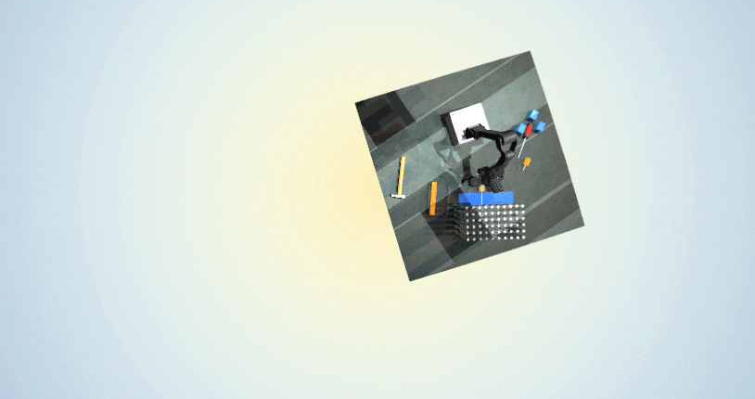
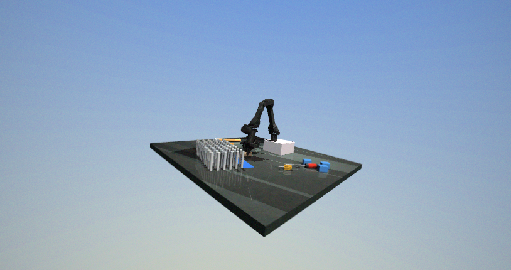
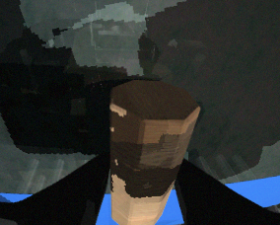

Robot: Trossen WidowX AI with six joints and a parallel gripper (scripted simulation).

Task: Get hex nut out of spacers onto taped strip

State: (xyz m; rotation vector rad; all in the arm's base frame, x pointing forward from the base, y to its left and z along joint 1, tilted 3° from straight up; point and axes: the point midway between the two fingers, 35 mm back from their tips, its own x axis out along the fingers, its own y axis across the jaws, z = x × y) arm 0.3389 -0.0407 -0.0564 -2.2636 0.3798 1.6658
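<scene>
My gripper tip is now 10 cm short of the blue taped strip and 1 cm above it. Also, from my gripper tip: yellow screwdriver (35 cm to the left); then hex nut (19 cm ahead, 8 cm to the right, 1 cm below); then orange bar (6 cm behind, 34 cm to the right).
</scene>
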